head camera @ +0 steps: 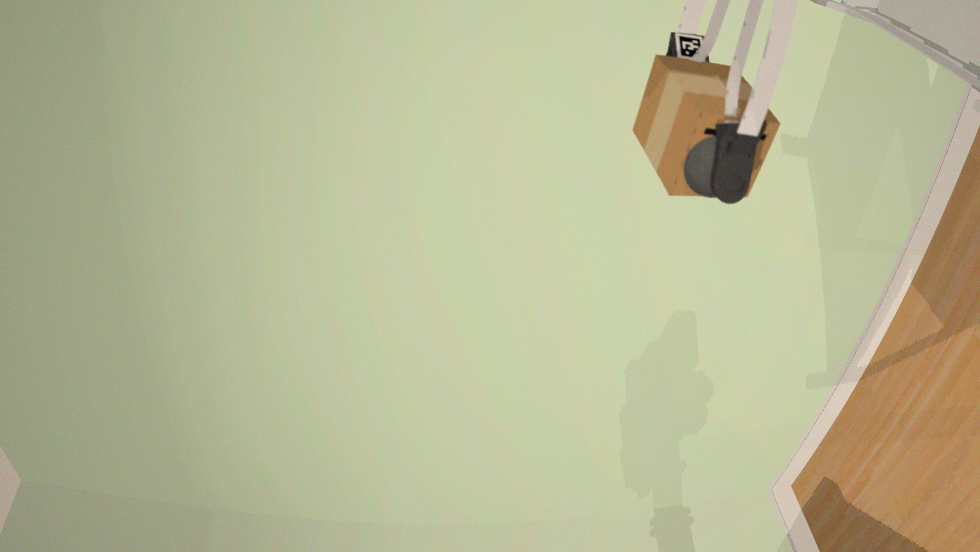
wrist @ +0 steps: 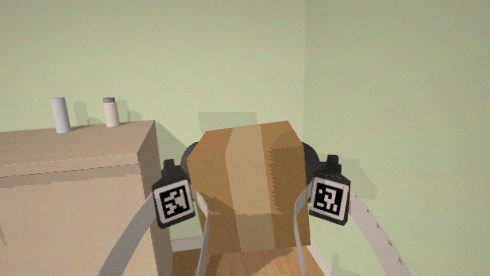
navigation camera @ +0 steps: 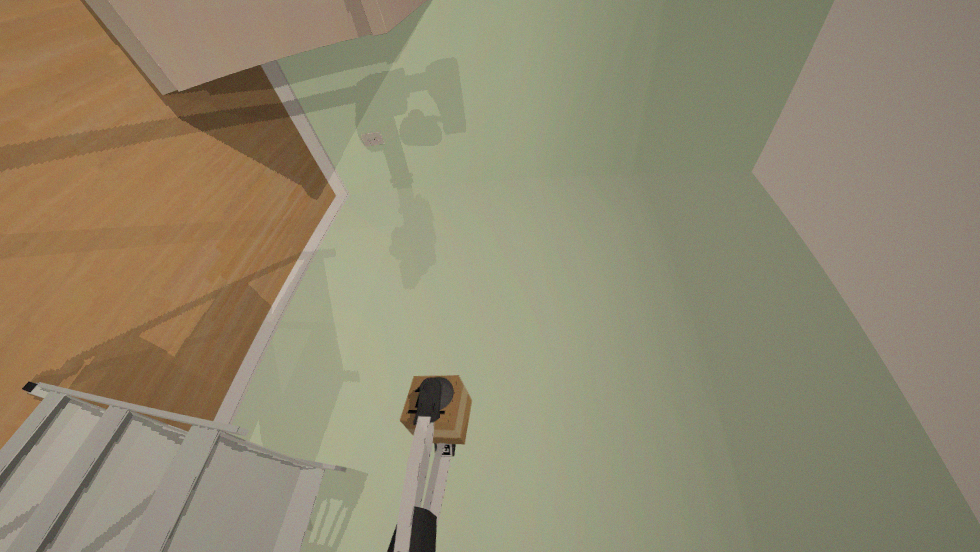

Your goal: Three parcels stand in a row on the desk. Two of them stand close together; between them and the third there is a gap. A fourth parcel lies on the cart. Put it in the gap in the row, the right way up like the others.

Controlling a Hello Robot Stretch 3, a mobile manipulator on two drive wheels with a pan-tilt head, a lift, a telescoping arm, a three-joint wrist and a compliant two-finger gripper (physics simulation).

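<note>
The fourth parcel is a brown box with a lighter tape band. It is held in the air in front of the green wall. My gripper is shut on it, with one dark fingertip pad on each side; the pads are partly hidden behind the box in the wrist view. In the wrist view the box's taped face is toward the camera and the band runs nearly up and down. The three parcels in a row and the gap do not show in these views.
A grey tiered cart shows at the navigation view's lower left. A beige furniture block stands at the wrist view's left, bearing a pale cylinder and a capped bottle. A wall corner is beyond the parcel.
</note>
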